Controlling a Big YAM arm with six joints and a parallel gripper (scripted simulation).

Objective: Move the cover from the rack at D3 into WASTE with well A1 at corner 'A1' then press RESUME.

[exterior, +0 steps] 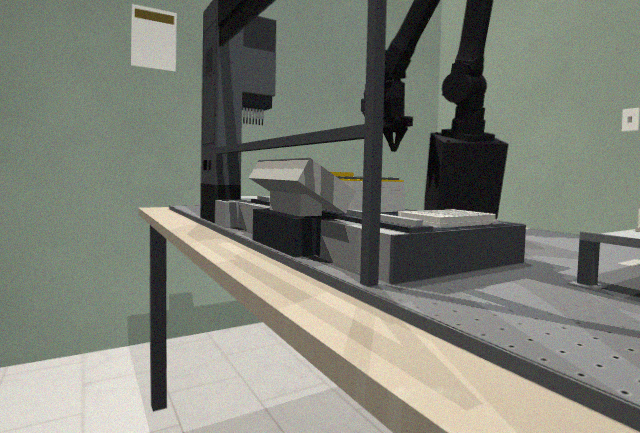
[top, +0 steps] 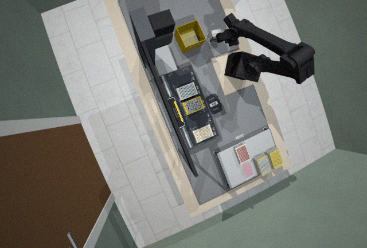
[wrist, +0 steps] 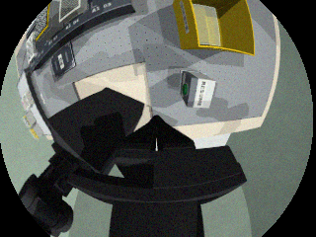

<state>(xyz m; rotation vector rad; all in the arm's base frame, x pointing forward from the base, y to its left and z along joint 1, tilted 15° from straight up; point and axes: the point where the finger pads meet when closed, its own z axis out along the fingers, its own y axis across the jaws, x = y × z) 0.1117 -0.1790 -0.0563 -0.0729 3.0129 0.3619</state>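
My gripper is now 14 cm above the resume box, 9 cm to the left of it and 1 cm short of it. Also, from my hand: yellow-framed tip rack: 34 cm to the left, 27 cm ahead, 11 cm below; yellow waste bin: 19 cm ahead, 17 cm below, 12 cm to the right; clear cover: 20 cm ahead, 19 cm below, 12 cm to the right.
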